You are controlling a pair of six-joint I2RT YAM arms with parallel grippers.
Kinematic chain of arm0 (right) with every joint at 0, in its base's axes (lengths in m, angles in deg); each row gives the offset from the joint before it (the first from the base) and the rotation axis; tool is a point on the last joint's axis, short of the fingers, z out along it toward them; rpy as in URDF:
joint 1: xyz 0 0 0.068 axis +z
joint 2: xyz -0.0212 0.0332 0.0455 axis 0.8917 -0.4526 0
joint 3: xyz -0.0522 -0.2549 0.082 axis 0.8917 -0.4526 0
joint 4: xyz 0.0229 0.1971 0.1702 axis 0.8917 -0.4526 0
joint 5: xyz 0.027 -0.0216 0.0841 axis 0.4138 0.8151 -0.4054
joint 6: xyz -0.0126 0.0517 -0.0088 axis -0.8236 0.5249 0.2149
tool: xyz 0 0 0 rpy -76.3 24.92 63.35
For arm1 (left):
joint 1: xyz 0 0 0.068 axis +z
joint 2: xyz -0.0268 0.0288 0.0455 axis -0.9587 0.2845 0
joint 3: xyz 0.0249 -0.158 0.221 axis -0.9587 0.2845 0
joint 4: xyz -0.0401 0.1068 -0.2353 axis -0.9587 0.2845 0
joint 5: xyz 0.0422 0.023 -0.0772 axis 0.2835 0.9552 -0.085
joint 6: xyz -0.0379 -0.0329 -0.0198 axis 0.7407 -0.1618 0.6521
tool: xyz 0 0 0 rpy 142.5 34.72 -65.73
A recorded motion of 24 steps. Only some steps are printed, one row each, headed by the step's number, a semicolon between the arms.
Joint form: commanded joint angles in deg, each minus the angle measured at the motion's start. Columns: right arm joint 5, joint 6, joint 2, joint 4, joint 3, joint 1; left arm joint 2, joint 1, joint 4, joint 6, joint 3, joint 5.
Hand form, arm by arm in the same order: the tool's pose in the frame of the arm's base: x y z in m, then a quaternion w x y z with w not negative. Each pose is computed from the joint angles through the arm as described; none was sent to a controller.
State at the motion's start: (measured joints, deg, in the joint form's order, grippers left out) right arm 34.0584 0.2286 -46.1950 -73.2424 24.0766 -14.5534; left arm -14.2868 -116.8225 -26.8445 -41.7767 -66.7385 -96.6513
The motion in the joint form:
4: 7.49 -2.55 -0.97 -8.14 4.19 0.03; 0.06 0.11 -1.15 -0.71 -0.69 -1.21
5: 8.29 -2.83 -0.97 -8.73 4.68 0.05; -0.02 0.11 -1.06 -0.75 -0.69 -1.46
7: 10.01 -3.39 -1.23 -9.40 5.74 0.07; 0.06 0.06 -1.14 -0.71 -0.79 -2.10
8: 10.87 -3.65 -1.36 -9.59 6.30 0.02; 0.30 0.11 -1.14 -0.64 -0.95 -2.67
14: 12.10 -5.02 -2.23 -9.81 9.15 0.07; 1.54 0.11 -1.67 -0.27 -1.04 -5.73
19: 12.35 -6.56 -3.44 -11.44 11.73 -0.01; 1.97 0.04 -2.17 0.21 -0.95 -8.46
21: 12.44 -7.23 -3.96 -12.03 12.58 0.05; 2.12 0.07 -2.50 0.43 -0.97 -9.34
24: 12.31 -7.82 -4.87 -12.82 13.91 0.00; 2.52 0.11 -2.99 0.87 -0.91 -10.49
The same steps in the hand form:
4: 0.1343 0.1831 0.3960 0.30285 -0.48252 0.70555 0.42149; 0.1026 -0.1333 0.3730 0.51938 0.46193 0.45009 -0.56060
5: 0.1341 0.1823 0.3977 0.30632 -0.48228 0.70771 0.41560; 0.1022 -0.1331 0.3730 0.51832 0.46346 0.44905 -0.56116
7: 0.1349 0.1819 0.4012 0.31608 -0.48144 0.71099 0.40350; 0.1018 -0.1333 0.3735 0.51536 0.46705 0.44591 -0.56341
8: 0.1355 0.1817 0.4034 0.32230 -0.48052 0.71213 0.39761; 0.1022 -0.1338 0.3737 0.51206 0.46965 0.44476 -0.56517
14: 0.1371 0.1828 0.4153 0.34436 -0.48610 0.70263 0.38914; 0.1042 -0.1372 0.3715 0.49165 0.48431 0.43854 -0.57568
19: 0.1389 0.1841 0.4224 0.34887 -0.49435 0.69846 0.38218; 0.1037 -0.1384 0.3703 0.47499 0.49713 0.42962 -0.58538
21: 0.1396 0.1852 0.4241 0.34934 -0.49857 0.69680 0.37930; 0.1036 -0.1386 0.3705 0.47066 0.50097 0.42589 -0.58832
24: 0.1414 0.1871 0.4267 0.34828 -0.50223 0.69563 0.37758; 0.1043 -0.1396 0.3697 0.46284 0.50520 0.42318 -0.59284

